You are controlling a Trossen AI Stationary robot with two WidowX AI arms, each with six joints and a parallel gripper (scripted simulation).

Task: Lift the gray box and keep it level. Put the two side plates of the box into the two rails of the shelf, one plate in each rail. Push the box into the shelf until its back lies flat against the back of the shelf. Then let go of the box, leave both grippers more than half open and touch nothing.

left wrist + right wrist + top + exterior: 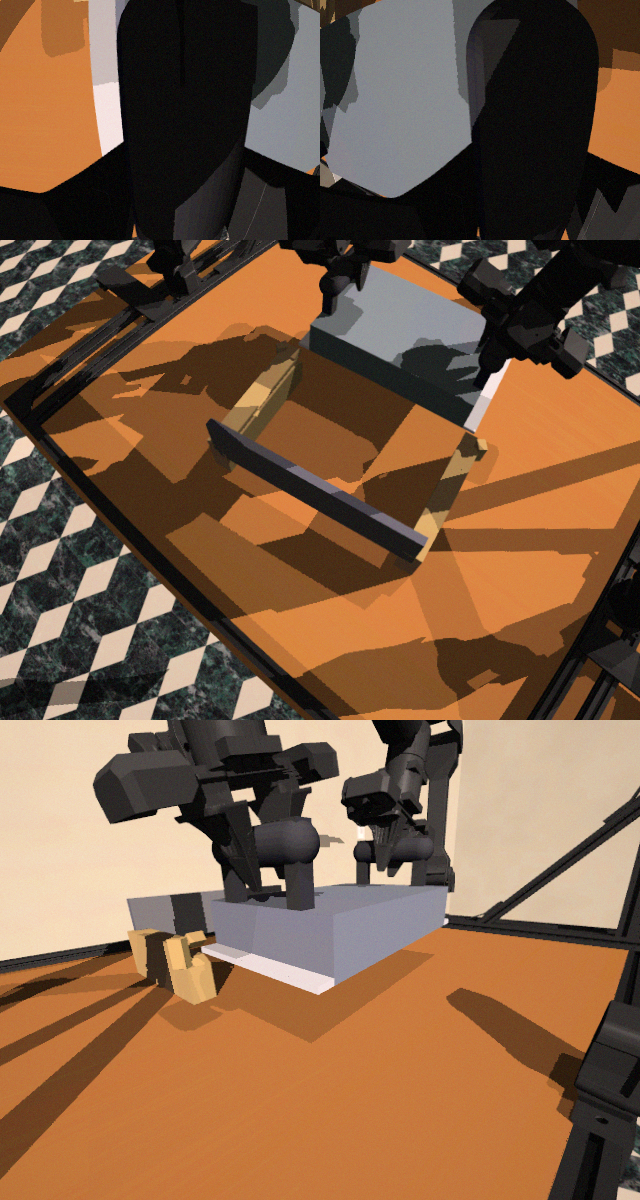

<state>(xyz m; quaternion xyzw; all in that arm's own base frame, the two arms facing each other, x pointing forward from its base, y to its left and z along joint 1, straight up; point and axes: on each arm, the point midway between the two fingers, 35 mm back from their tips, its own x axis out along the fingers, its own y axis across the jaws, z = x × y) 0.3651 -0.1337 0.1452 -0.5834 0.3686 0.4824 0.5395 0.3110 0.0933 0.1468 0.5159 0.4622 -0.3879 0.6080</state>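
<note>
The gray box is 120 mm to the left of my right hand, 50 mm below it and 20 mm behind it. Also, from my right hand: dark back plate: 270 mm ahead, 170 mm to the left, 80 mm below.
My left gripper is now 2 cm short of the gray box, 12 cm to the left of it and 5 cm above it. Also, from my left hand: dark back plate 31 cm ahead, 7 cm to the right, 8 cm below.
</note>
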